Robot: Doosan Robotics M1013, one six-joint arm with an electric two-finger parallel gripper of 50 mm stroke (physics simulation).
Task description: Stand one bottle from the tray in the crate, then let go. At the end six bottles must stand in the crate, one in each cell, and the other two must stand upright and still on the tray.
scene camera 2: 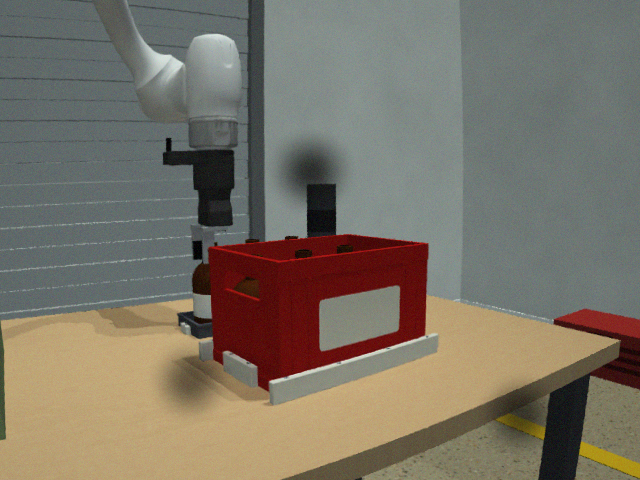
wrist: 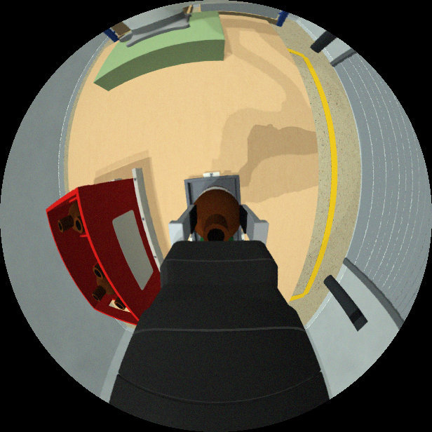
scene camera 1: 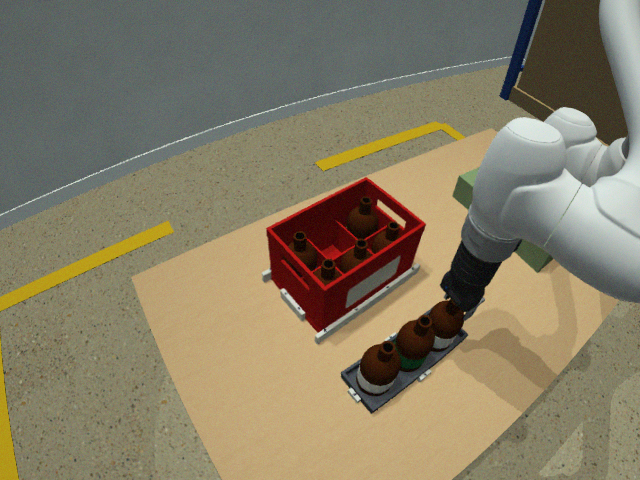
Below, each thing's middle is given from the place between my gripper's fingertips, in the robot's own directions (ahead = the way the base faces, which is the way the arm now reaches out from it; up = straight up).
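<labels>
My gripper is 10 cm short of the dark tray [scene camera 1: 404,379], 1 cm to the left of it and 11 cm above it. Red crate [scene camera 2: 311,312]: 8 cm ahead of my gripper, 26 cm to the right of it and 4 cm below it. Going by their middles, the dark tray is the nearest to my gripper of the things named here.
</labels>
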